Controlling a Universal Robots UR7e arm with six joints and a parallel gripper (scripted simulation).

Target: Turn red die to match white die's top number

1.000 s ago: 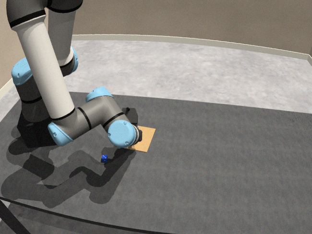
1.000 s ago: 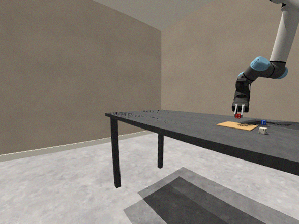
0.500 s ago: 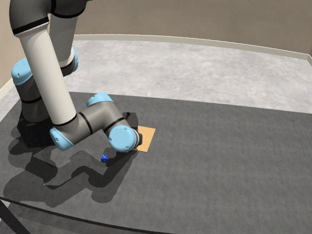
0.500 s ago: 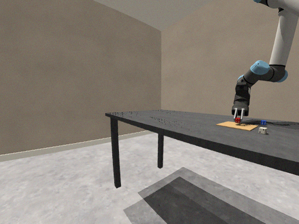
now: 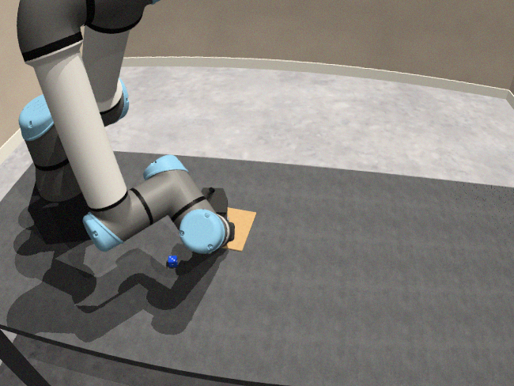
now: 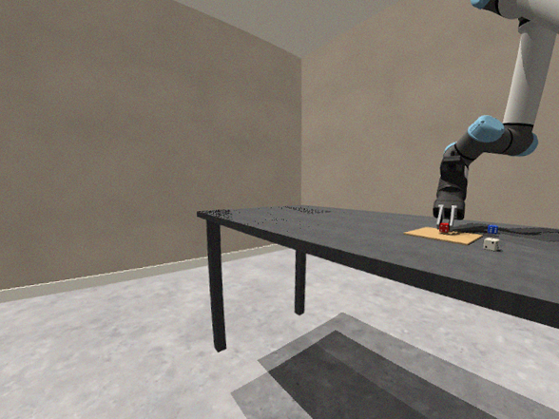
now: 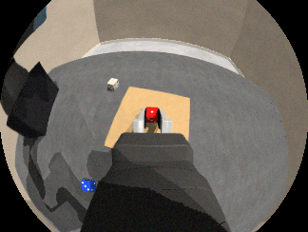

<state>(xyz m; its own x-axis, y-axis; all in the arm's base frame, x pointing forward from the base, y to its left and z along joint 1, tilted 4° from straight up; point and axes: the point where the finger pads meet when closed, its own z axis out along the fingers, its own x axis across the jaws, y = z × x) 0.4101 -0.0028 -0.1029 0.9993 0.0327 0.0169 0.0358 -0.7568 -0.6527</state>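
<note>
Now: hand 10 mm to the right of the red die and 10 mm above it. Round my hand: blue die (120 mm to the right, 100 mm behind, 20 mm below); then white die (100 mm to the left, 100 mm behind, 20 mm below); then tan mat (30 mm below, 10 mm to the left).
</note>
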